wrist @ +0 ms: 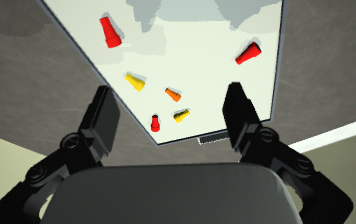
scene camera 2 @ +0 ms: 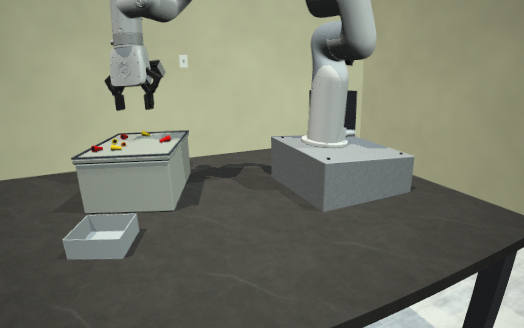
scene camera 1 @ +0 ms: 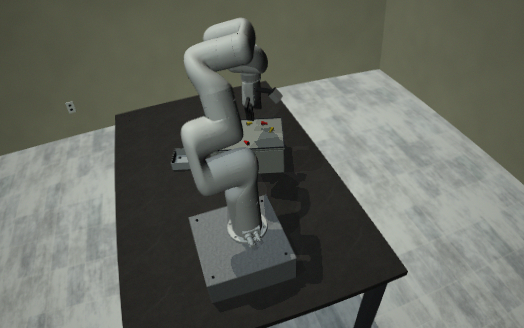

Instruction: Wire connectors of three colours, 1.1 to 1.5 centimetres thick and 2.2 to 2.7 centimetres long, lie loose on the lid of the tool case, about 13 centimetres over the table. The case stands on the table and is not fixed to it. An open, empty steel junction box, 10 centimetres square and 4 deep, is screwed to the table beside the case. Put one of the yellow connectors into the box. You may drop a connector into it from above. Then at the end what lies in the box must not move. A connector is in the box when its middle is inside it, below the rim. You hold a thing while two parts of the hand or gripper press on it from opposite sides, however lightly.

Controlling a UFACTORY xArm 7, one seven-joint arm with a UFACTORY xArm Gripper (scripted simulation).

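Note:
There is a grey tool case (scene camera 2: 149, 182) here, and I can find it again at (wrist: 193, 55) and at (scene camera 1: 269, 148). My gripper (scene camera 2: 135, 109) is visible to me too, both at (wrist: 170, 97) and at (scene camera 1: 254, 114).

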